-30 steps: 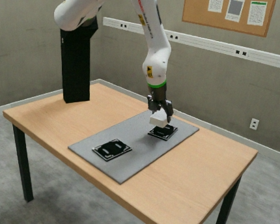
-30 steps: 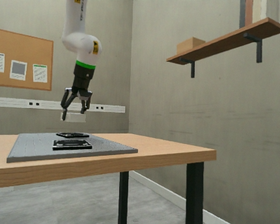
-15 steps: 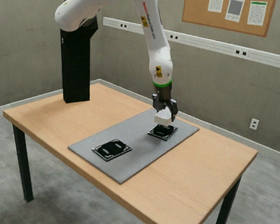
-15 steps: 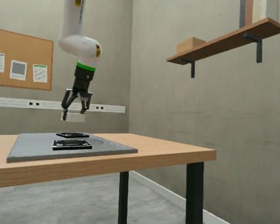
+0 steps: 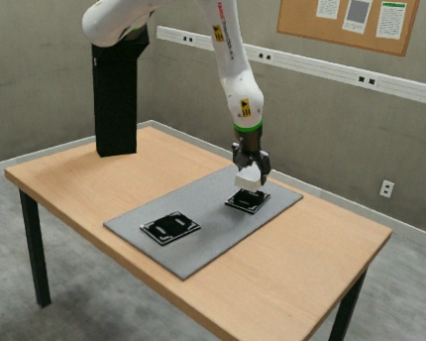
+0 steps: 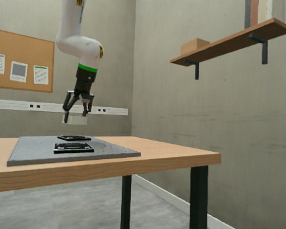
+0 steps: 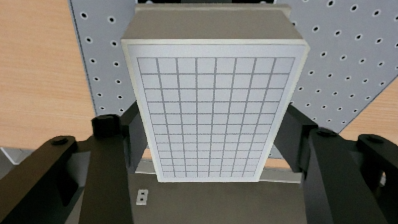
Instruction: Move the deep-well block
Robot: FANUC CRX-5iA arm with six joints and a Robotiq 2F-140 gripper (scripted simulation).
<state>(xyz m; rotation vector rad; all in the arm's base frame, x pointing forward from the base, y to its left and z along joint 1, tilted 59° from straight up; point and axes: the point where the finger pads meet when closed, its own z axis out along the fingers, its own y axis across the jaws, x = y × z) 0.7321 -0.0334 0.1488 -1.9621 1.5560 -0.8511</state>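
My hand is 11 cm above the black plate nest. From my hand the other things lie so: white 96-well deep-well block (1 cm below).
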